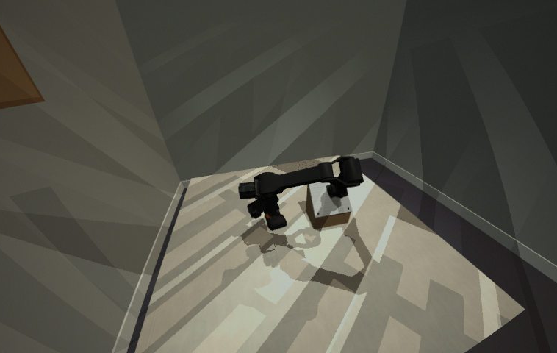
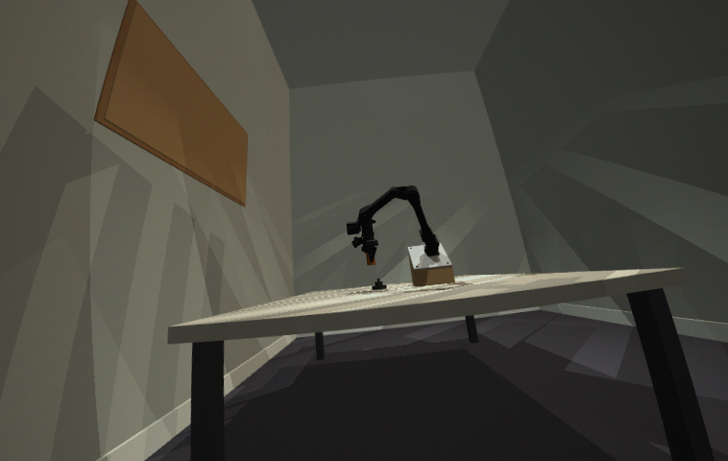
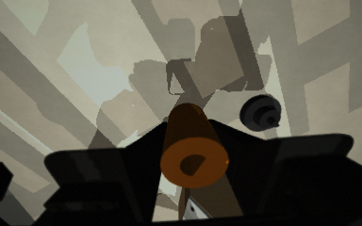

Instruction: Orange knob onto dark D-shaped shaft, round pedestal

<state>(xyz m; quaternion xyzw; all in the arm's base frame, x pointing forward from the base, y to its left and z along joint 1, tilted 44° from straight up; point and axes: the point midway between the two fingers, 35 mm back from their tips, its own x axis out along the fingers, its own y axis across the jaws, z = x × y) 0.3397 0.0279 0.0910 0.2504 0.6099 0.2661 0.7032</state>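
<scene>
The dark round pedestal lies 40 mm behind my gripper tip, 180 mm to the right of it and 110 mm below it. The rest, counted from my gripper tip: orange knob 20 mm above.
</scene>
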